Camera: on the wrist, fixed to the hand. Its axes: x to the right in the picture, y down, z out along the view.
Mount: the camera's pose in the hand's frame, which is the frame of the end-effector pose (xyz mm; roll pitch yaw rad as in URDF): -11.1 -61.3 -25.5 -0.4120 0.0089 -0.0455
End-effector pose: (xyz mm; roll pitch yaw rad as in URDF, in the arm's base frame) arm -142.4 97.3 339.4 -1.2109 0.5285 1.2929
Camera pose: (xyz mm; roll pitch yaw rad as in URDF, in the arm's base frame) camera -94.6 99.1 386.8 -1.6361 0.4889 1.2653
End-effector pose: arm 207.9 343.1 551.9 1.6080 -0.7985 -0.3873
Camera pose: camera 251.2 355.4 501.9 1.1860 -0.7533 -0.3728
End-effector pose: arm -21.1 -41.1 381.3 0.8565 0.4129 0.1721
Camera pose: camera -52.5 -67.8 328.0 0.4339 0.4530 0.1464
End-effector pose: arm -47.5 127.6 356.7 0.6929 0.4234 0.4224
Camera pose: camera -66.1 85.4 307.7 0.2671 0.4591 0.3897
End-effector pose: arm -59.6 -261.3 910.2 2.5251 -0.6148 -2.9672
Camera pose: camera -47.7 -325.0 891.8 2.0843 -0.5951 -2.9161
